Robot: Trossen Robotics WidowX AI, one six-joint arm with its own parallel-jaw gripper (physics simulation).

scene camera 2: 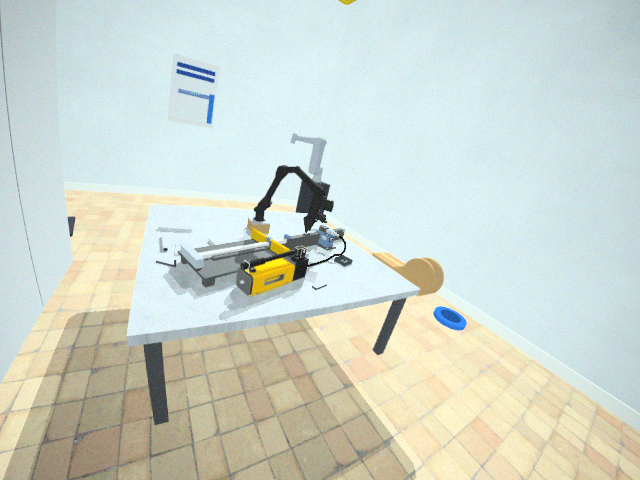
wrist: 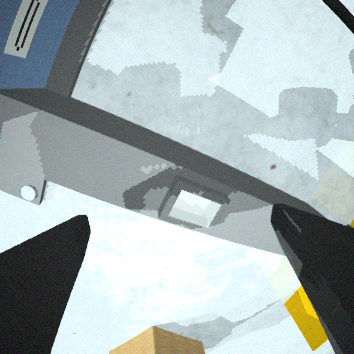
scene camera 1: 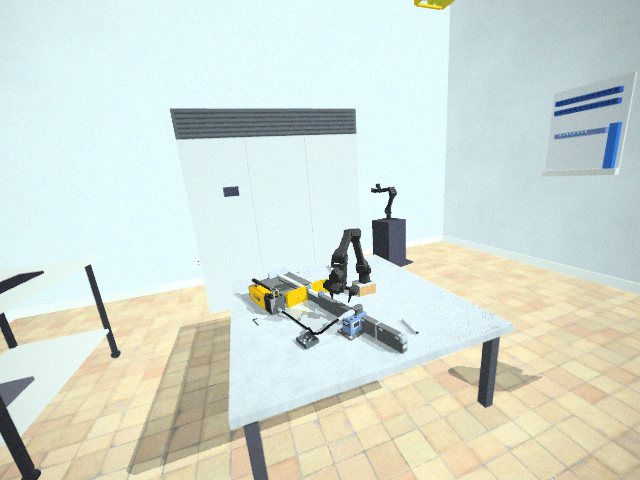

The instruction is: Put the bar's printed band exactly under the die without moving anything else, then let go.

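Where they show: gripper, fingertip midpoint: (scene camera 2: 307,231) (wrist: 180,219) (scene camera 1: 340,300); arm's base, link origin: (scene camera 2: 259,219) (scene camera 1: 364,281).
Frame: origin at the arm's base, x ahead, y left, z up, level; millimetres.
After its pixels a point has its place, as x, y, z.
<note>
A long grey beam (scene camera 1: 387,336) @(276, 488, -23) (scene camera 2: 305,241) @(325, 144, -29) (wrist: 95,162) @(301, 210, 7) runs past a blue device (scene camera 1: 353,324) @(352, 342, -9) (scene camera 2: 326,238) @(358, 286, -6) (wrist: 42,55) @(329, 279, -40). In the wrist view a pale rectangular patch (wrist: 197,207) @(303, 146, 2) sits in a raised dark surround on the beam. A thin pale line crosses the beam in scene camera 1; I cannot tell whether it is the printed band. I cannot make out the die at the blue device, nor tell which piece is the task's bar. My gripper (scene camera 1: 340,298) @(304, 164, 27) (scene camera 2: 316,226) @(304, 164, 27) (wrist: 180,219) @(304, 164, 27) is open and empty above the beam, beside the blue device, its fingers wide apart.
A yellow machine (scene camera 1: 256,296) @(645, -281, -15) (scene camera 2: 271,279) @(648, -300, -17) stands beside a dark frame. A black cable (scene camera 1: 297,322) @(532, 82, -60) runs near a small black box (scene camera 1: 307,339) @(552, 238, -66) (scene camera 2: 342,260) @(541, 267, -69). A thin light rod (scene camera 1: 408,325) @(97, 448, -58) lies beyond the beam. A wooden block (scene camera 1: 367,288) @(24, 53, -24) (scene camera 2: 262,226) @(68, -10, -22) (wrist: 155,342) @(77, 39, -40) is under the arm's base.
</note>
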